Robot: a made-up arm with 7 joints.
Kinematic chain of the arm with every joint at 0, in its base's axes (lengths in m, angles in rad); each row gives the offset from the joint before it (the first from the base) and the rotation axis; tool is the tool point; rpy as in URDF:
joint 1: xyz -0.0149 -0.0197 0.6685 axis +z
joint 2: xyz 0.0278 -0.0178 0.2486 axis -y
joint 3: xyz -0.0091 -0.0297 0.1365 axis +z
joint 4: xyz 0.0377 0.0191 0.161 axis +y
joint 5: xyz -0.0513 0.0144 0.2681 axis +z
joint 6: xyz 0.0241 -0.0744 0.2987 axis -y
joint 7: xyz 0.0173 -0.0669 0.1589 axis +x
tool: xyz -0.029 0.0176 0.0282 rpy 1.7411 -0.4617 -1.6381
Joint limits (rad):
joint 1: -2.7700..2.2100
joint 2: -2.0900..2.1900
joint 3: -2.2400..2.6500
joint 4: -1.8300..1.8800
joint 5: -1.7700..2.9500
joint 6: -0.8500..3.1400
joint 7: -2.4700..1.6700
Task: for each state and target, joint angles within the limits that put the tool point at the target. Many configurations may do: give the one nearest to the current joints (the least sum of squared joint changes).
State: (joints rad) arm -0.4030 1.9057 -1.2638 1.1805 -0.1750 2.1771 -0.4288
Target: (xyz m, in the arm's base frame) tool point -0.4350 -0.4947 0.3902
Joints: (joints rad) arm 0.0272 2.1900 -1.7557 1.1816 -0.0481 1.8007 -0.3948
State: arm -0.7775 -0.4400 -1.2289 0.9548 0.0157 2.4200 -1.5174
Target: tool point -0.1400 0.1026 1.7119
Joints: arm -1.0855 0.1488 -1.3283 0.2299 -0.1287 2.0292 -1.5024
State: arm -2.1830 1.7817 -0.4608 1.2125 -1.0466 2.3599 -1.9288
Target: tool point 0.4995 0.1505 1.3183
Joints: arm -2.7508 1.7099 0.0799 1.5173 -1.1979 2.3635 -1.8753
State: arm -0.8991 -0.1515 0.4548 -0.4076 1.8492 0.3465 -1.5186
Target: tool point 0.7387 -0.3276 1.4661
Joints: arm -0.5466 -0.6677 0.5392 0.3294 1.9007 0.6076 -1.5990
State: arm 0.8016 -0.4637 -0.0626 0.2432 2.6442 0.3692 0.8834
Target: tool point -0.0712 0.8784 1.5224
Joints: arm 1.4976 -0.7710 -0.0233 0.2153 2.7459 0.0463 0.8512
